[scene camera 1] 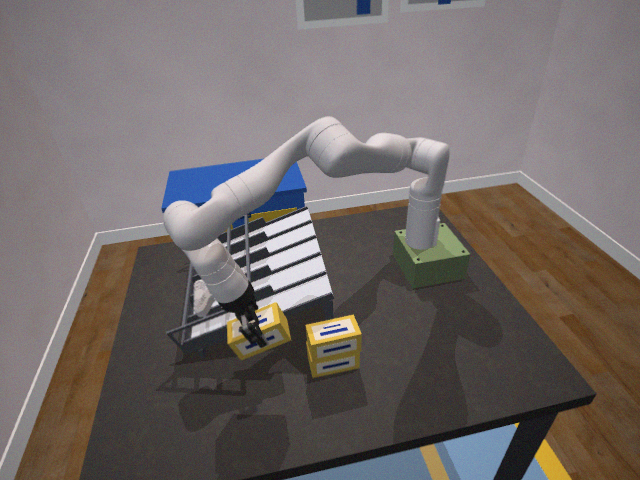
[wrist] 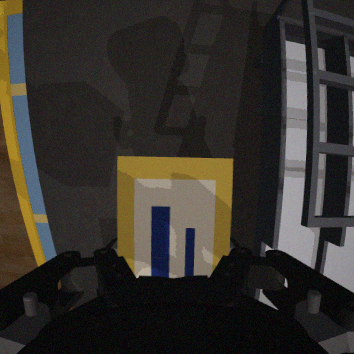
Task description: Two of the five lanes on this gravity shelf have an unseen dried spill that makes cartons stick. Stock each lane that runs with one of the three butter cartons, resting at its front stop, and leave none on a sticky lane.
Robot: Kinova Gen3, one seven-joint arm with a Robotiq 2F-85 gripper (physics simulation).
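Pixels of known places: gripper, fingertip midpoint: (scene camera 1: 262, 333) (wrist: 172, 243); arm's base, link origin: (scene camera 1: 419, 240).
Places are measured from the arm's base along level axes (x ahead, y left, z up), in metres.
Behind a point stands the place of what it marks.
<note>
My gripper (scene camera 1: 253, 334) {x 0.443, y 0.422, z 0.073 m} (wrist: 172, 243) {x 0.443, y 0.422, z 0.073 m} is shut on a yellow butter carton with white and blue labels (scene camera 1: 279, 335) {x 0.401, y 0.447, z 0.092 m} (wrist: 175, 192) {x 0.498, y 0.433, z 0.102 m}. The carton is held above the table, beside the near side of the gravity shelf. The other two cartons stand stacked to the right of it, the upper carton (scene camera 1: 347, 347) {x 0.253, y 0.406, z -0.006 m} on the lower carton (scene camera 1: 348, 364) {x 0.251, y 0.402, z -0.076 m}. The sloping shelf (scene camera 1: 305, 282) (wrist: 272, 150) has white lanes with dark dividers, and grey rails over its left, low end. My arm hides part of the lanes in the scene view. The spills do not show.
The dark table (scene camera 1: 413, 384) {x 0.096, y 0.450, z -0.099 m} carries the shelf, the stack and the green base block (scene camera 1: 431, 266) {x -0.016, y 0.102, z -0.022 m} of my arm at the back right. A blue cabinet (scene camera 1: 232, 178) stands behind the shelf. The shelf's grey rail frame (wrist: 311, 150) {x 0.538, y 0.332, z 0.060 m} rises right of the held carton in the wrist view.
</note>
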